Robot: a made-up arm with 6 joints.
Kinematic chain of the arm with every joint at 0, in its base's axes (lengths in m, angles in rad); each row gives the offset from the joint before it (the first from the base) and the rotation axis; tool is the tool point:
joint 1: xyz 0 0 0.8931 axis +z
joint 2: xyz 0.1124 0 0 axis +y
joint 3: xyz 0 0 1.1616 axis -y
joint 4: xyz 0 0 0.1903 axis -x
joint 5: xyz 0.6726 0 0 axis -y
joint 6: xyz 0.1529 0 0 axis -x
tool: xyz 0 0 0
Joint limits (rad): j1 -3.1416..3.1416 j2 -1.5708..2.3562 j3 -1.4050..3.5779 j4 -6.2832..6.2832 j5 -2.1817..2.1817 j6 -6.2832..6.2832
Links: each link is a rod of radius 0.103 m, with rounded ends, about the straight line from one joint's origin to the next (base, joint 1, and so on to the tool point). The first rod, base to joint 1, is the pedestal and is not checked.
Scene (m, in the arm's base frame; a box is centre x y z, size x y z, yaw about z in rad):
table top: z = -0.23
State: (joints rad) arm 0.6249 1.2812 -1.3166 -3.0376 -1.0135 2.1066
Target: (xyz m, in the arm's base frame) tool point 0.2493 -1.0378 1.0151
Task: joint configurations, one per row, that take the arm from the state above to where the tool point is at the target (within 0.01 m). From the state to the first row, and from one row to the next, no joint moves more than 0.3 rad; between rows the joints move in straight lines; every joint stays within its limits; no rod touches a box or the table.
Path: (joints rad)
1: 0.3476 1.1962 -1.2753 -3.0730 -1.0300 2.1066
2: 0.0702 1.1111 -1.2340 -3.1083 -1.0465 2.1066
3: -0.2071 1.0261 -1.1926 -3.1437 -1.0630 2.1066
4: -0.4845 0.9410 -1.1513 -3.1790 -1.0796 2.1066
5: -0.7618 0.8560 -1.1100 -3.2144 -1.0961 2.1066
6: -1.0392 0.7709 -1.0687 -3.2497 -1.1126 2.1066
7: -1.3165 0.6859 -1.0273 -3.2851 -1.1291 2.1066

